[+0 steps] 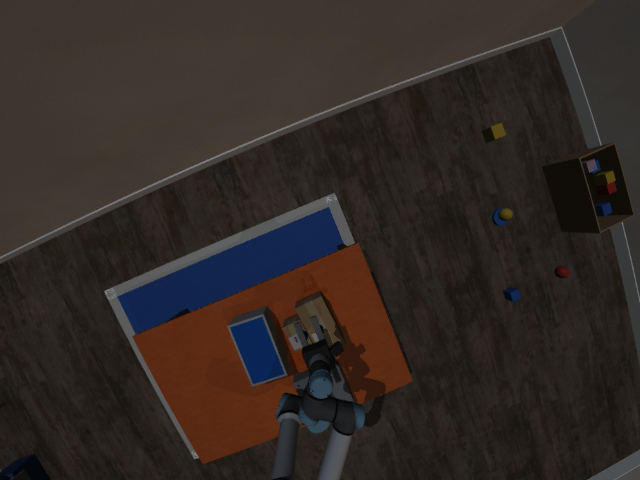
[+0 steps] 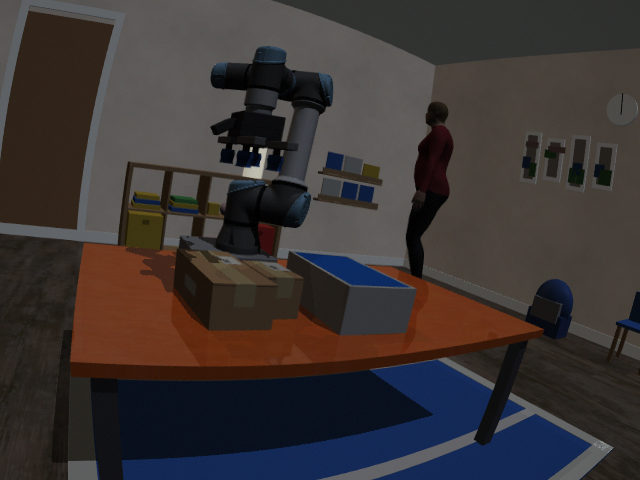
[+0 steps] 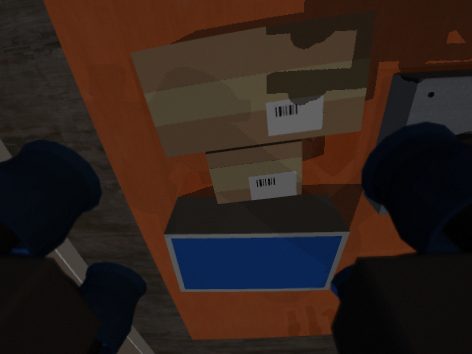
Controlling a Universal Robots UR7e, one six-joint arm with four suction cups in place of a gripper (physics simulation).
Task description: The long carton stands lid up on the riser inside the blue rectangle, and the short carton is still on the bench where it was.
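Frame: origin at the arm's base, x ahead, y left, z up, level; centimetres.
Seen in the pictures: hand at its tool point: (image 2: 248, 166) (image 3: 231, 239); arm's base at its link origin: (image 2: 237, 249).
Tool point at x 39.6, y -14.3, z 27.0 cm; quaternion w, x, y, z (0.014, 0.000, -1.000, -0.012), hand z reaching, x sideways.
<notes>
Offsets run from my tool point to a thing's top centre. Level surfaces: height alone.
The long carton {dx -2.8, dy -1.9, dz -23.9 cm} (image 1: 316, 307) (image 2: 242, 307) (image 3: 210, 102) lies on the orange bench {dz -34.4 cm} (image 1: 178, 372) (image 2: 444, 312) (image 3: 222, 320), taped side and barcode label up. The smaller short carton {dx -2.7, dy +11.2, dz -23.9 cm} (image 1: 290, 326) (image 2: 290, 295) (image 3: 231, 176) stands on the bench close beside it, between it and the riser. The riser {dx -2.2, dy +33.3, dz -22.3 cm} (image 1: 276, 333) (image 2: 377, 311) (image 3: 260, 216) is a grey box whose top bears the blue rectangle {dx -2.2, dy +33.3, dz -22.3 cm} (image 1: 258, 351) (image 2: 351, 269) (image 3: 255, 262); no carton stands on it. My suction gripper (image 1: 310, 333) (image 2: 251, 157) hangs high above the cartons, cups down, off and holding nothing.
The arm's grey base plate (image 2: 195, 242) (image 3: 440, 102) sits at the bench edge, near the label ends of the cartons. A person (image 2: 436, 155) stands beyond the bench. A shelf unit (image 2: 124, 206) stands behind the arm. Toy blocks and balls lie on the floor.
</notes>
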